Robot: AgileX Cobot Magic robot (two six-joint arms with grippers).
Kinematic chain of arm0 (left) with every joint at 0, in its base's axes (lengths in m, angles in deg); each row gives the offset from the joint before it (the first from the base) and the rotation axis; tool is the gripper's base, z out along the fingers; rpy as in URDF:
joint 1: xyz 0 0 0.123 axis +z
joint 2: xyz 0 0 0 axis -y
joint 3: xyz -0.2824 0 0.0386 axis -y
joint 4: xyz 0.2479 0 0.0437 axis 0.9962 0 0.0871
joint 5: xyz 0 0 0 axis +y
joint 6: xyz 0.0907 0 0.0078 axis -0.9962 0 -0.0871
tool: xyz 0 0 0 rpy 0 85 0
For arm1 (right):
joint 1: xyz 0 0 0.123 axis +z
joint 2: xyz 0 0 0 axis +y
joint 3: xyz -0.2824 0 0.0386 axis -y
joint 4: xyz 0.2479 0 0.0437 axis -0.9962 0 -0.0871
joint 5: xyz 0 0 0 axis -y
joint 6: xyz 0.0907 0 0.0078 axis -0.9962 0 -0.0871
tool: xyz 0 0 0 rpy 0 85 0
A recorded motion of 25 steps. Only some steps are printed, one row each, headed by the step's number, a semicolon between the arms.
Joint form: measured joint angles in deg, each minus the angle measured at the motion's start. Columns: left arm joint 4, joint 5, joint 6, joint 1, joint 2, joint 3; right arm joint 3, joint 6, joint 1, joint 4, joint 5, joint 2.
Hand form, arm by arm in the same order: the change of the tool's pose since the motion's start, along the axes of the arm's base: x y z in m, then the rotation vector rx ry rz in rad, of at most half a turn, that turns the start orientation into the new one. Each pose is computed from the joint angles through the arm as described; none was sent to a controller.
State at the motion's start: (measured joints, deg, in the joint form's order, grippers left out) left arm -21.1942 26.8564 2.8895 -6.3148 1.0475 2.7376; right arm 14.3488 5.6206 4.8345 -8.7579 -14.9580 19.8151
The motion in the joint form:
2: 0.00 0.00 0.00 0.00 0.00 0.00; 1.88 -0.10 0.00 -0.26 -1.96 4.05
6: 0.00 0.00 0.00 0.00 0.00 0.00; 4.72 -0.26 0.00 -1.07 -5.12 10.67
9: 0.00 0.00 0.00 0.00 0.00 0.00; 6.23 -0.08 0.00 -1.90 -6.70 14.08
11: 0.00 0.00 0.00 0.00 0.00 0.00; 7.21 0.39 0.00 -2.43 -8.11 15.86
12: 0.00 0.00 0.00 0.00 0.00 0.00; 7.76 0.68 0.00 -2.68 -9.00 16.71
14: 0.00 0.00 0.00 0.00 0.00 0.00; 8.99 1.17 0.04 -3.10 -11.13 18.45
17: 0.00 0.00 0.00 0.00 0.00 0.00; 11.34 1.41 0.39 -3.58 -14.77 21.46
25: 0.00 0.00 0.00 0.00 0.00 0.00; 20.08 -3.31 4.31 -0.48 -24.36 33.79
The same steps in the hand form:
2: 0.0000 0.0000 0.0000 0.0000 0.0000 0.0000; 0.0085 0.0013 0.0018 0.0003 0.0720 0.0046
6: 0.0000 0.0000 0.0000 0.0000 0.0000 0.0000; 0.0230 0.0037 0.0022 0.0075 0.1936 0.0117
9: 0.0000 0.0000 0.0000 0.0000 0.0000 0.0000; 0.0309 0.0053 0.0021 0.0145 0.2545 0.0166
11: 0.0000 0.0000 0.0000 0.0000 0.0000 0.0000; 0.0348 0.0063 0.0022 0.0135 0.2922 0.0237
12: 0.0000 0.0000 0.0000 0.0000 0.0000 0.0000; 0.0366 0.0069 0.0024 0.0119 0.3122 0.0283
14: 0.0000 0.0000 0.0000 0.0000 0.0000 0.0000; 0.0401 0.0081 0.0029 0.0084 0.3569 0.0393
17: 0.0000 0.0000 0.0000 0.0000 0.0000 0.0000; 0.0464 0.0109 0.0050 0.0071 0.4306 0.0593
25: 0.0000 0.0000 0.0000 0.0000 0.0000 0.0000; 0.0772 0.0247 0.0097 -0.0158 0.6665 0.1050

